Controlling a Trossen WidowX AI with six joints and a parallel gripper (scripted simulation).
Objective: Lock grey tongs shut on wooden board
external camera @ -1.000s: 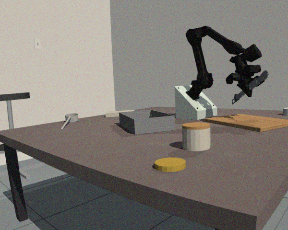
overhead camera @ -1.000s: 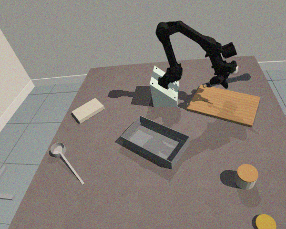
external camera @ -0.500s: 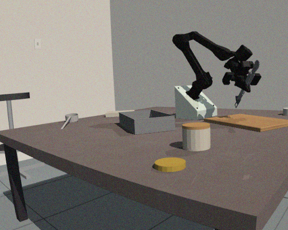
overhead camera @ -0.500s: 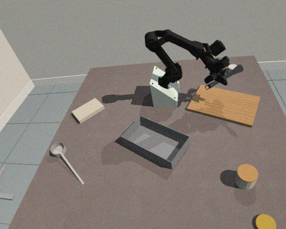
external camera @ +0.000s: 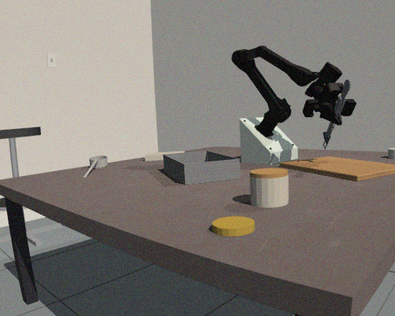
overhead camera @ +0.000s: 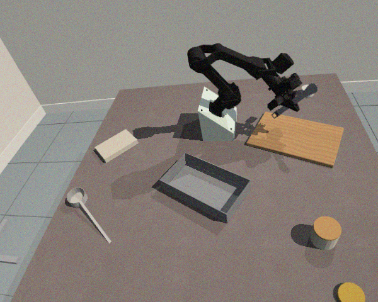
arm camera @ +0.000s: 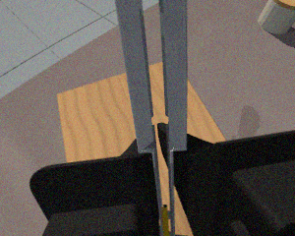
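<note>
My gripper tip is 14 cm above the wooden board. The rest, counted from my gripper tip: cork-lidded jar: 48 cm ahead, 11 cm below, 1 cm to the left; small white cylinder: 33 cm behind, 13 cm below, 12 cm to the left; roasting tin: 38 cm to the right, 27 cm ahead, 12 cm below.
</note>
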